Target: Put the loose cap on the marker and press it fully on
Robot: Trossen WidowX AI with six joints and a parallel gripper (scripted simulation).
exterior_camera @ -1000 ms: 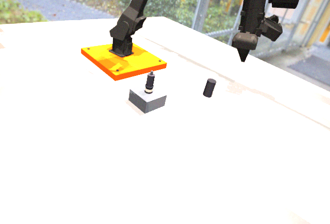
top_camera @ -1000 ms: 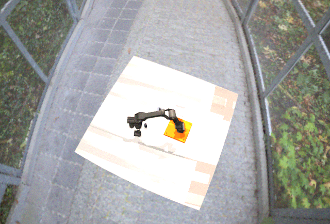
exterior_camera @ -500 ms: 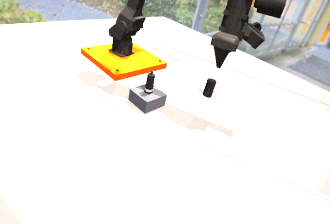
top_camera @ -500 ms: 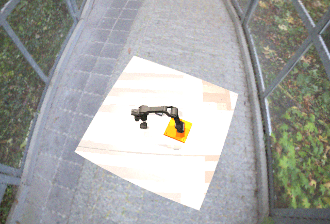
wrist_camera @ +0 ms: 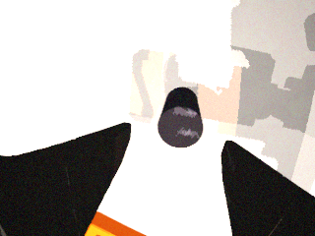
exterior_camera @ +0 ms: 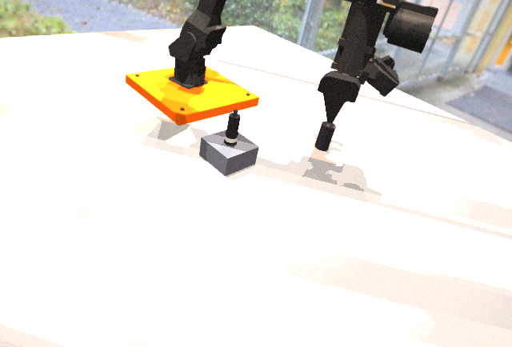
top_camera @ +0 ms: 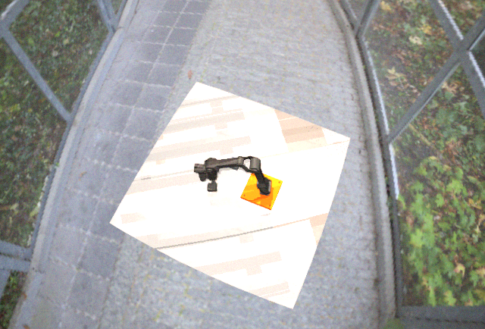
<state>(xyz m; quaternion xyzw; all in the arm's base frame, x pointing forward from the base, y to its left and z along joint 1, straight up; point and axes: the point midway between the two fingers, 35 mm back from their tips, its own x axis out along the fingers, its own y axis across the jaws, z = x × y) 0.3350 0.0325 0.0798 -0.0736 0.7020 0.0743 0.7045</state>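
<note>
My gripper tip is 4 cm above the marker cap.
</note>
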